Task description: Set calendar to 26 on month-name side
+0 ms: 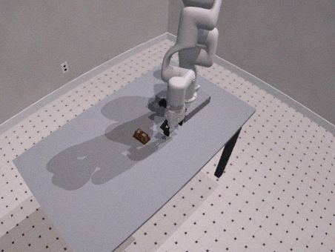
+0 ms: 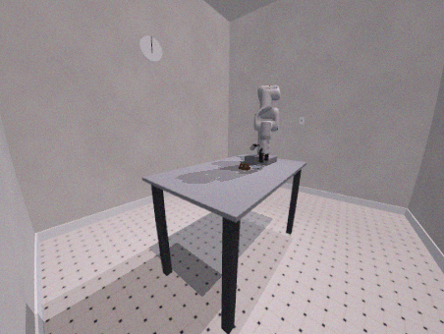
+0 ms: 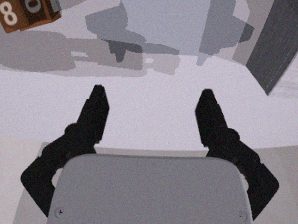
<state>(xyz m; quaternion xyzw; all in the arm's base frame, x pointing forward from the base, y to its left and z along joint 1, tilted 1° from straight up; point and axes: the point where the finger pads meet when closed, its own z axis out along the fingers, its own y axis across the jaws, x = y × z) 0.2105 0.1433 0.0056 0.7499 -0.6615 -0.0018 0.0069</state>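
Right now the brown cube is 12 cm ahead of my hand, 6 cm to the right of it and 4 cm below it. The rest, counted from my hand: brown wooden tray 13 cm ahead, 8 cm to the right, 5 cm below.
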